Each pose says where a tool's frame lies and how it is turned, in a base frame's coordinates. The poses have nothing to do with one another.
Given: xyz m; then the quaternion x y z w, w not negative.
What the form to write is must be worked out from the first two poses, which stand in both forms.
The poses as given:
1: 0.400 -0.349 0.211 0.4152 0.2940 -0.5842 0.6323
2: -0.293 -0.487 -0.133 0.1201 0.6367 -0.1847 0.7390
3: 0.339 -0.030 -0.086 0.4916 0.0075 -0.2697 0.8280
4: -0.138 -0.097 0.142 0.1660 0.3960 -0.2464 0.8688
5: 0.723 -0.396 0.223 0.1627 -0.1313 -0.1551 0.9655
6: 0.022 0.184 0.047 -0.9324 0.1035 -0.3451 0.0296
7: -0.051 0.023 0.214 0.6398 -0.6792 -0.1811 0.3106
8: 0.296 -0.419 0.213 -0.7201 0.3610 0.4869 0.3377
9: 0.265 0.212 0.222 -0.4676 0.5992 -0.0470 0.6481
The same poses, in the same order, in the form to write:
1: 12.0 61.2 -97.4 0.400 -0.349 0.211
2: -3.4 80.8 -24.7 -0.293 -0.487 -0.133
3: 71.1 58.9 -107.2 0.339 -0.030 -0.086
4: 6.9 50.9 -38.6 -0.138 -0.097 0.142
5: 119.8 24.1 -138.0 0.723 -0.396 0.223
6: -168.8 139.5 -1.4 0.022 0.184 0.047
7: 106.5 137.9 -167.0 -0.051 0.023 0.214
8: -8.1 107.3 118.6 0.296 -0.419 0.213
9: -42.1 98.9 33.8 0.265 0.212 0.222
